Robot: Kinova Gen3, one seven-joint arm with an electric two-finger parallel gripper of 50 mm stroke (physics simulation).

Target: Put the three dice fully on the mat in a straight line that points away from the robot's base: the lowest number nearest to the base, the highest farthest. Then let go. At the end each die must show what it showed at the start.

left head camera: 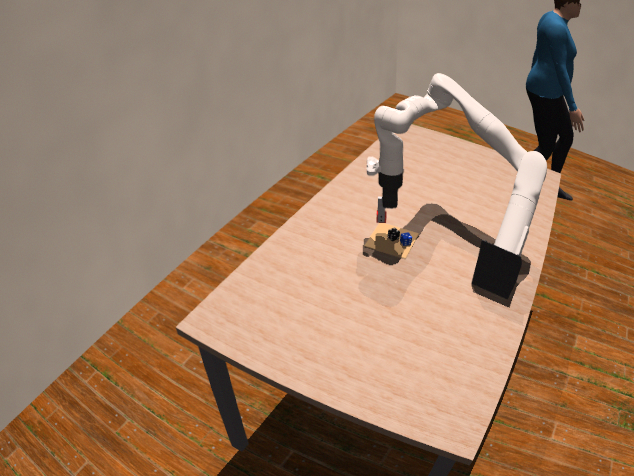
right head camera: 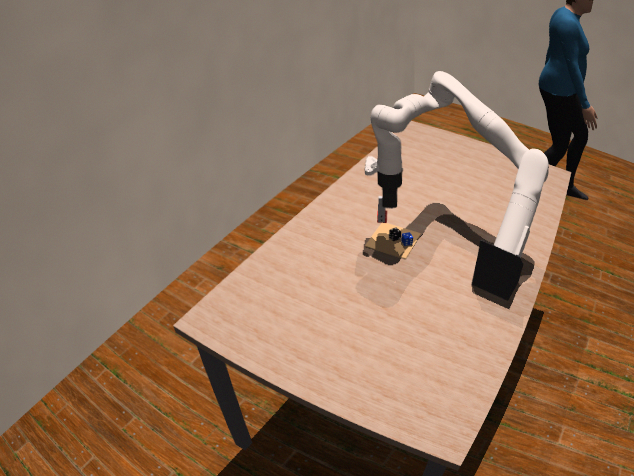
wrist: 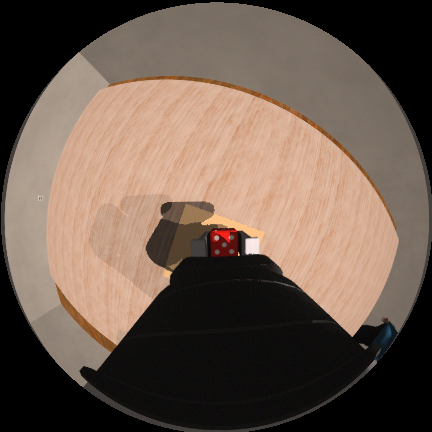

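My gripper is shut on the red die and holds it in the air above the far part of the mat. The face of the red die seen in the wrist view shows five pips. The orange mat lies on the table, partly in the arm's shadow. The black die and the blue die stand on the mat, the blue one nearer to the robot's base. Both are hidden behind the gripper in the wrist view; their pips are too small to read in the head views.
The arm's black base stands at the table's right side. The white arm arches high over the wooden table. A person in a blue top is beyond the table's far right corner.
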